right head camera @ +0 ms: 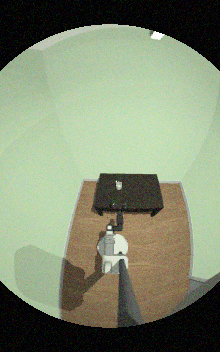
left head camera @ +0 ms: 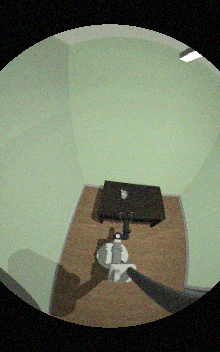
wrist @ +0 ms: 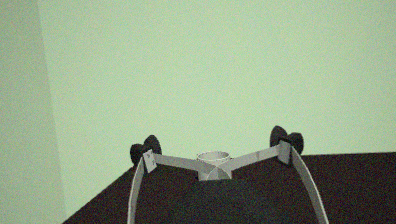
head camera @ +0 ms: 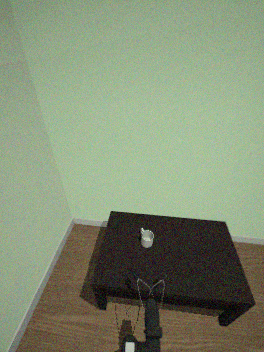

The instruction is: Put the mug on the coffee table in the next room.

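Observation:
A white mug (head camera: 147, 239) (left head camera: 124, 193) (right head camera: 118, 185) stands upright on the black coffee table (head camera: 200, 265) (left head camera: 147, 202) (right head camera: 142, 190), left of its middle and toward the wall side. Its handle points back and left in the head camera view. In the wrist view the mug (wrist: 213, 160) shows beyond my finger strips, which partly hide it, with the dark table top (wrist: 350, 187) around it. My gripper (head camera: 148, 280) (left head camera: 126, 214) (right head camera: 119, 205) (wrist: 214, 143) is open and empty, over the table's near edge, apart from the mug.
A green wall (head camera: 150, 125) (wrist: 200, 65) stands behind the table, and another wall (head camera: 30, 200) is on the left. My round white base (right head camera: 120, 243) is on the wooden floor (right head camera: 155, 260), on the table's near side. The table's near legs show below its edge.

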